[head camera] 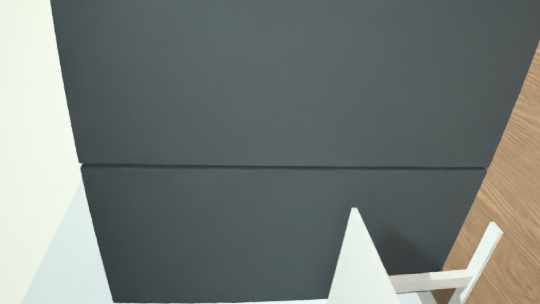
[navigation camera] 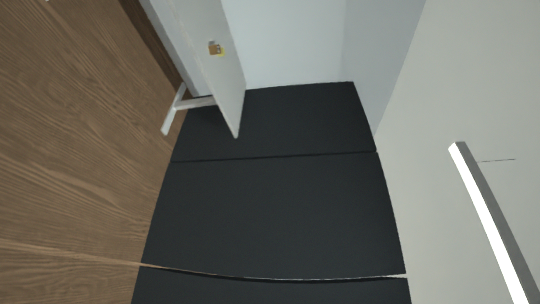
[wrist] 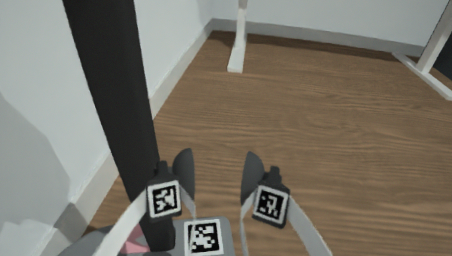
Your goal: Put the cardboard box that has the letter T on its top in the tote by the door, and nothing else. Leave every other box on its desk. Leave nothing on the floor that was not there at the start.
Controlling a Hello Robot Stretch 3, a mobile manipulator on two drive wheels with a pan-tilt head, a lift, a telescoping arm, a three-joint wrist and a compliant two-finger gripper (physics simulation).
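Places are measured from the robot's base along level axes (x right, y down, z ahead), in centimetres.
Pixels of known places: gripper, fingertip midpoint: [wrist: 218,168].
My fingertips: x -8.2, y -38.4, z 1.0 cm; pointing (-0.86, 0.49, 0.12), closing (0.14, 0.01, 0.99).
Note:
Ahead of a thing's pixels: the offset from my fingertips to its top centre. "spot": to the spot under its first point. Level surfaces: height alone.
My gripper [wrist: 218,168] is open in the wrist view, with its two fingertips apart and bare wood floor seen between them. A small brown box-like thing {dx -99.5, dy -38.6, dz +89.1 cm} [navigation camera: 214,49] sits on a white desk top {dy -33.6 cm} [navigation camera: 222,82] at the upper left of the navigation view, with a bit of yellow beside it. It is too small to tell whether it has a letter. The box with the letter T cannot be made out in these views. The tote and the door do not show in them.
Dark cabinets [head camera: 280,90] [navigation camera: 280,210] stand close by along a pale wall. A white desk {dy -33.6 cm} [head camera: 357,265] with a T-shaped leg {spot: dx -98.6, dy +12.0, dz +147.4 cm} [head camera: 432,281] [navigation camera: 195,103] is beyond them. In the wrist view, the robot's dark mast [wrist: 112,75] is at left and white desk legs [wrist: 239,50] [wrist: 425,70] stand farther off.

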